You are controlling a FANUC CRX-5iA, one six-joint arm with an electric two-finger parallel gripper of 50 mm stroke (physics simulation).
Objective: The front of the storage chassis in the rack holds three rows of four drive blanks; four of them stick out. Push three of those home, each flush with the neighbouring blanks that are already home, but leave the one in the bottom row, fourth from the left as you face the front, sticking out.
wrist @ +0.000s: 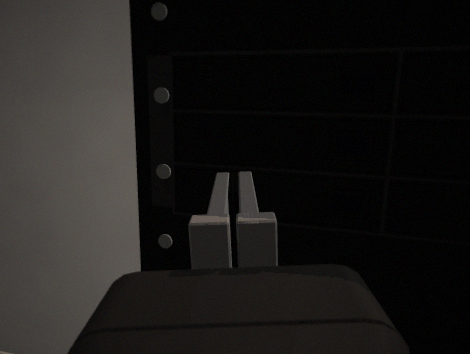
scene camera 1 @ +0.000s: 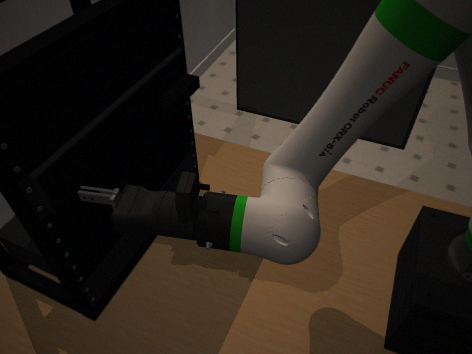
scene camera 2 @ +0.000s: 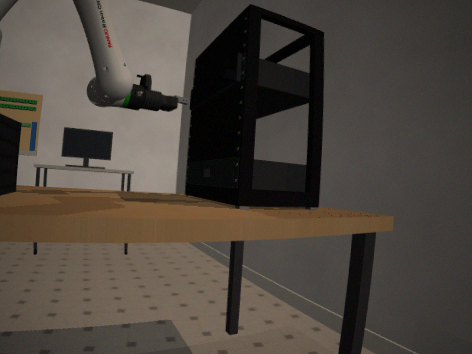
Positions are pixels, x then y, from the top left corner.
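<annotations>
Black rack: visible in the wrist view, scene camera 1 and scene camera 2 [232,87]. On the rack, same spot: [wrist: 347,122] and [scene camera 1: 83,157].
</annotations>
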